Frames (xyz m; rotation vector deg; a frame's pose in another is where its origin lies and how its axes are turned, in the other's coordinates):
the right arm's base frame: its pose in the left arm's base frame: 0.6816 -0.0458 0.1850 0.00 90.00 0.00
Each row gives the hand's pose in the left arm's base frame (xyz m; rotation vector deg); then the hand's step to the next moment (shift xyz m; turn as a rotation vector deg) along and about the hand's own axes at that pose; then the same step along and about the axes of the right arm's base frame.
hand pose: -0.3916 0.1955 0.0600 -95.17 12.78 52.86
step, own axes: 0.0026 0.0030 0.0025 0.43 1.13 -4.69
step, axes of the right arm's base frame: 0.0040 0.0021 -0.0011 1.01 -4.41 1.73
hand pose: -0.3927 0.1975 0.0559 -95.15 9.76 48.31
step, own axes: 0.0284 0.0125 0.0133 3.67 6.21 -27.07
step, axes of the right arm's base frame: 0.0276 0.0177 0.0082 6.30 -24.98 11.02
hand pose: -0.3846 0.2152 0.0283 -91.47 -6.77 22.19
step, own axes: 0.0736 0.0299 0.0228 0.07 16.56 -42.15
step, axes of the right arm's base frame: 0.0426 0.0423 0.0568 15.62 -41.12 10.78
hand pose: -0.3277 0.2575 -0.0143 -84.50 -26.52 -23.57
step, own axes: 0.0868 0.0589 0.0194 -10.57 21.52 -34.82
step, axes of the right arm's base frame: 0.0027 0.0243 0.1038 25.19 -33.71 4.08
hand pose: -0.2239 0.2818 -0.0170 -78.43 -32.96 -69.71
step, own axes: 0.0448 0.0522 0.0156 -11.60 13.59 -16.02
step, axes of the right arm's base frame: -0.0212 -0.0110 0.0664 19.10 -14.24 2.84
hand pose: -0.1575 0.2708 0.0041 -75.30 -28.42 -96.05
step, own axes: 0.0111 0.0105 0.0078 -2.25 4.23 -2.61
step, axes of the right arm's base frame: -0.0106 -0.0038 0.0130 3.88 -3.17 2.16
